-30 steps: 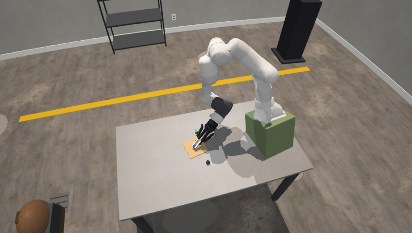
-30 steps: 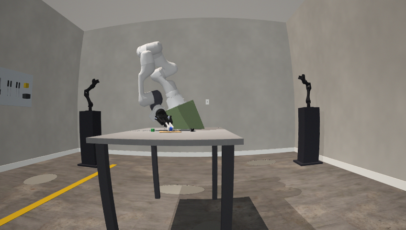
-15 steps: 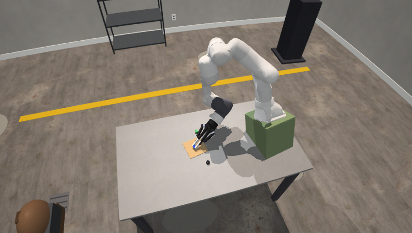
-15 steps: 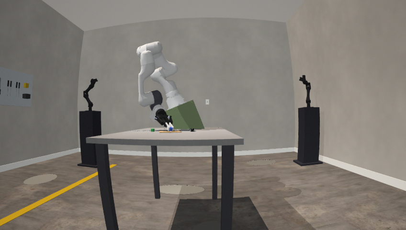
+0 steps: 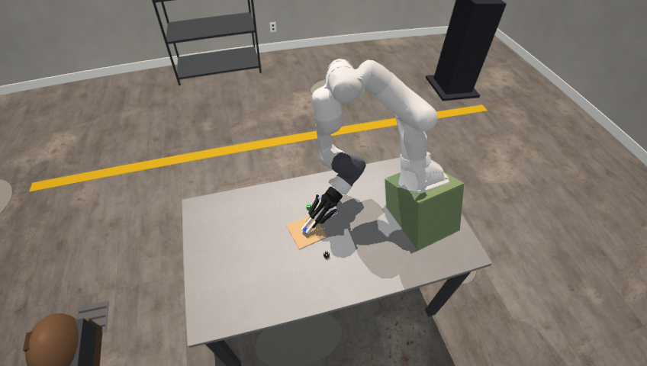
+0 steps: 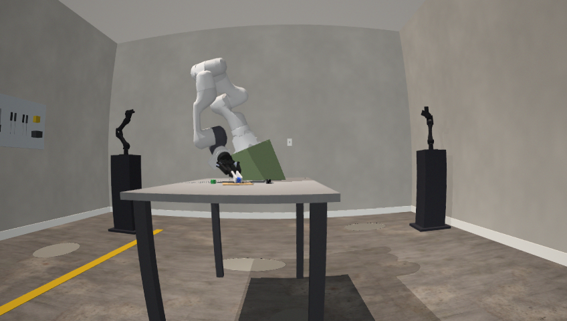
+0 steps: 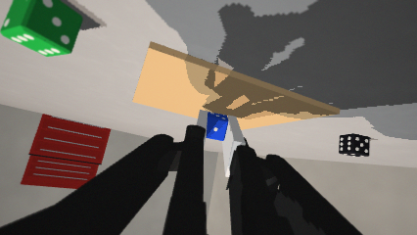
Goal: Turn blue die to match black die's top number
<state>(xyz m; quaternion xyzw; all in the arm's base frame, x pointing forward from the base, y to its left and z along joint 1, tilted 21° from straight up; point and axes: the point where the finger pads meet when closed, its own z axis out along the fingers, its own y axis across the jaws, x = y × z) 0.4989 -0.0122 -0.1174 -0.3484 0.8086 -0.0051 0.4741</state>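
The blue die lies 20 mm ahead of my hand, 10 mm to the left of it and 10 mm below it. The rest, counted from my hand: green die 120 mm to the right, 30 mm below, 20 mm behind; then mat 30 mm below, 20 mm ahead, 10 mm to the left; then black die 150 mm to the left, 50 mm behind, 30 mm below.
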